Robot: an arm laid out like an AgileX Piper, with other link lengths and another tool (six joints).
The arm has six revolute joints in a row. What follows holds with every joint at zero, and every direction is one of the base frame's.
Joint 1 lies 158.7 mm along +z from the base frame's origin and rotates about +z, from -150 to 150 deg.
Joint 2 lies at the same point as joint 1 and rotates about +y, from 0 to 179.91 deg.
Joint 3 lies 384.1 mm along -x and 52.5 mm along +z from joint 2 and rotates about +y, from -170 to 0 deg.
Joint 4 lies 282.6 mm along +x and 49.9 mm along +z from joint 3 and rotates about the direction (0.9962, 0, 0.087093), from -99.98 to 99.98 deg.
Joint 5 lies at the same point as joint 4 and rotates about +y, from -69.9 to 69.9 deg.
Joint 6 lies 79.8 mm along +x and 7 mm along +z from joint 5 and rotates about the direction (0.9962, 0, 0.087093), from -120 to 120 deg.
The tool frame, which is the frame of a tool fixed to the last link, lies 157.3 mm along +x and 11 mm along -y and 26.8 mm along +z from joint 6; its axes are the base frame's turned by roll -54.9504, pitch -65.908 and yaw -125.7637 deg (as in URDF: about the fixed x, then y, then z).
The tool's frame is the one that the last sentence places.
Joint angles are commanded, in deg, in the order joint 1, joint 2, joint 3, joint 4, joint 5, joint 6. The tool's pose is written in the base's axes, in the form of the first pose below.
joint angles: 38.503 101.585 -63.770 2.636 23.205 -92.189
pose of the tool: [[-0.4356 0.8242 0.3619 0.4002], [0.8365 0.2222 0.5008 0.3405], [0.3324 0.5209 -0.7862 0.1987], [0 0 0 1]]
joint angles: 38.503 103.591 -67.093 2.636 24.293 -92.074
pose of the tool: [[-0.4355 0.8233 0.3640 0.4130], [0.8357 0.2195 0.5034 0.3509], [0.3346 0.5235 -0.7836 0.2005], [0 0 0 1]]
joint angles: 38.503 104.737 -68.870 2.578 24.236 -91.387
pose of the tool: [[-0.4295 0.8224 0.3731 0.4218], [0.8357 0.2054 0.5093 0.3575], [0.3422 0.5306 -0.7755 0.2022], [0 0 0 1]]
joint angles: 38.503 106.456 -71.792 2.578 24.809 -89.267
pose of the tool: [[-0.4027 0.8308 0.3843 0.4343], [0.8399 0.1684 0.5160 0.3671], [0.3639 0.5305 -0.7656 0.2050], [0 0 0 1]]
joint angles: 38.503 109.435 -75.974 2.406 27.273 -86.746
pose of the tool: [[-0.3627 0.8526 0.3761 0.4477], [0.8510 0.1385 0.5066 0.3772], [0.3799 0.5038 -0.7758 0.1988], [0 0 0 1]]
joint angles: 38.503 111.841 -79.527 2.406 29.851 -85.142
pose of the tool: [[-0.3326 0.8702 0.3634 0.4571], [0.8597 0.1213 0.4962 0.3848], [0.3877 0.4775 -0.7885 0.1929], [0 0 0 1]]
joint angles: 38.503 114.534 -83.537 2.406 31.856 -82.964
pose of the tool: [[-0.2969 0.8843 0.3603 0.4697], [0.8660 0.0904 0.4918 0.3946], [0.4024 0.4581 -0.7926 0.1883], [0 0 0 1]]
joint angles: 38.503 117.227 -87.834 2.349 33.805 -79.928
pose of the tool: [[-0.2499 0.8975 0.3634 0.4836], [0.8707 0.0441 0.4899 0.4050], [0.4236 0.4388 -0.7925 0.1852], [0 0 0 1]]
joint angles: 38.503 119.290 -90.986 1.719 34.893 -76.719
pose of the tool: [[-0.2072 0.9041 0.3737 0.4953], [0.8740 -0.0006 0.4859 0.4118], [0.4395 0.4273 -0.7901 0.1823], [0 0 0 1]]
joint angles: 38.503 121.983 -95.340 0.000 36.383 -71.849
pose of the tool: [[-0.1503 0.9061 0.3956 0.5124], [0.8781 -0.0615 0.4745 0.4190], [0.4543 0.4186 -0.7864 0.1794], [0 0 0 1]]
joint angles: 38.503 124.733 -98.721 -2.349 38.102 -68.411
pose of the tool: [[-0.1133 0.9074 0.4048 0.5255], [0.8905 -0.0879 0.4463 0.4212], [0.4406 0.4110 -0.7981 0.1676], [0 0 0 1]]
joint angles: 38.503 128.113 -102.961 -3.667 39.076 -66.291
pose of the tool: [[-0.0919 0.9045 0.4165 0.5415], [0.8942 -0.1090 0.4341 0.4290], [0.4380 0.4123 -0.7988 0.1557], [0 0 0 1]]
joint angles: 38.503 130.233 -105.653 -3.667 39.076 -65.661
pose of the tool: [[-0.0856 0.9015 0.4243 0.5514], [0.8902 -0.1220 0.4388 0.4367], [0.4474 0.4153 -0.7921 0.1494], [0 0 0 1]]
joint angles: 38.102 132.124 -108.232 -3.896 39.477 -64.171
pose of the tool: [[-0.0599 0.8981 0.4357 0.5633], [0.8871 -0.1522 0.4357 0.4384], [0.4576 0.4126 -0.7876 0.1440], [0 0 0 1]]
